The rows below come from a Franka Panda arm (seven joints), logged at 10 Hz.
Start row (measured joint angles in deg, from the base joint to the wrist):
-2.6, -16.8, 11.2, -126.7, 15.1, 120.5, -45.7
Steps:
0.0, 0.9, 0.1, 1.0, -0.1, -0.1, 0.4
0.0, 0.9, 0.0, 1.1, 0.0, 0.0, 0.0
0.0, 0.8, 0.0, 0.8, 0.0, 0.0, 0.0
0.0, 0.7, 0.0, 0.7, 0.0, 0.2, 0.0
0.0, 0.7, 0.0, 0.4, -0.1, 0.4, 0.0
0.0, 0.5, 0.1, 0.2, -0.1, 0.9, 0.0
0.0, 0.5, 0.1, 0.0, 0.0, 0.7, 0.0
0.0, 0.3, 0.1, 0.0, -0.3, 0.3, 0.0
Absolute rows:
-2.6, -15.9, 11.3, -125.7, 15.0, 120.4, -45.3
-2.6, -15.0, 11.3, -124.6, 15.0, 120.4, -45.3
-2.6, -14.2, 11.3, -123.8, 15.0, 120.4, -45.3
-2.6, -13.5, 11.3, -123.1, 15.0, 120.6, -45.3
-2.6, -12.8, 11.3, -122.7, 14.9, 121.0, -45.3
-2.6, -12.3, 11.4, -122.5, 14.8, 121.9, -45.3
-2.6, -11.8, 11.5, -122.5, 14.8, 122.6, -45.3
-2.6, -11.5, 11.6, -122.5, 14.5, 122.9, -45.3

